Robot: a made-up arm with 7 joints. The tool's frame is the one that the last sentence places.
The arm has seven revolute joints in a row. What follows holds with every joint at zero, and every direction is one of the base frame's.
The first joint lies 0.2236 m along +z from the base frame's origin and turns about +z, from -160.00 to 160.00 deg.
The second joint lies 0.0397 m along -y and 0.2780 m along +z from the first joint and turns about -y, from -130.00 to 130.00 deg.
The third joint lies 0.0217 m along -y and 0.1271 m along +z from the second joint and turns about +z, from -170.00 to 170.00 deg.
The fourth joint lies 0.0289 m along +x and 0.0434 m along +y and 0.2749 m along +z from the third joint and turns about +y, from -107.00 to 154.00 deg.
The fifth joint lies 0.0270 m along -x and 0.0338 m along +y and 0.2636 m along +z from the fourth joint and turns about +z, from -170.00 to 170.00 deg.
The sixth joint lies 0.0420 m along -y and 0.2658 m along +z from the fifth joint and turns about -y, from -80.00 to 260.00 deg.
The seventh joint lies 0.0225 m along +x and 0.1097 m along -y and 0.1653 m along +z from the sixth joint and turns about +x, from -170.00 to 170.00 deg.
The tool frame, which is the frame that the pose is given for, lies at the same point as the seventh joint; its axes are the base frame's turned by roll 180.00, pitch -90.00 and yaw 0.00 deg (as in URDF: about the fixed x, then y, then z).
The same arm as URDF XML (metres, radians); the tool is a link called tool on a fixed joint. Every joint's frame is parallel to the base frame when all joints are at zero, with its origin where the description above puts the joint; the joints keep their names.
<robot name="arm">
<joint name="joint 1" type="revolute"><parent link="base_link"/><child link="link1"/><origin xyz="0 0 0.2236"/><axis xyz="0 0 1"/><limit lower="-2.7925" upper="2.7925"/></joint>
<joint name="joint 2" type="revolute"><parent link="link1"/><child link="link2"/><origin xyz="0 -0.0397 0.278"/><axis xyz="0 -1 0"/><limit lower="-2.2689" upper="2.2689"/></joint>
<joint name="joint 3" type="revolute"><parent link="link2"/><child link="link3"/><origin xyz="0 -0.0217 0.1271"/><axis xyz="0 0 1"/><limit lower="-2.9671" upper="2.9671"/></joint>
<joint name="joint 4" type="revolute"><parent link="link3"/><child link="link4"/><origin xyz="0.0289 0.0434 0.2749"/><axis xyz="0 1 0"/><limit lower="-1.8675" upper="2.6878"/></joint>
<joint name="joint 5" type="revolute"><parent link="link4"/><child link="link5"/><origin xyz="-0.027 0.0338 0.2636"/><axis xyz="0 0 1"/><limit lower="-2.9671" upper="2.9671"/></joint>
<joint name="joint 6" type="revolute"><parent link="link5"/><child link="link6"/><origin xyz="0 -0.042 0.2658"/><axis xyz="0 -1 0"/><limit lower="-1.3963" upper="4.5379"/></joint>
<joint name="joint 7" type="revolute"><parent link="link6"/><child link="link7"/><origin xyz="0.0225 -0.1097 0.1653"/><axis xyz="1 0 0"/><limit lower="-2.9671" upper="2.9671"/></joint>
<joint name="tool_fixed" type="fixed"><parent link="link7"/><child link="tool"/><origin xyz="0 0 0" rpy="3.1416 -1.5708 0"/></joint>
<link name="base_link"/>
<link name="link1"/>
<link name="link2"/>
<link name="link3"/>
<link name="link4"/>
<link name="link5"/>
<link name="link6"/>
<link name="link7"/>
<link name="tool"/>
</robot>

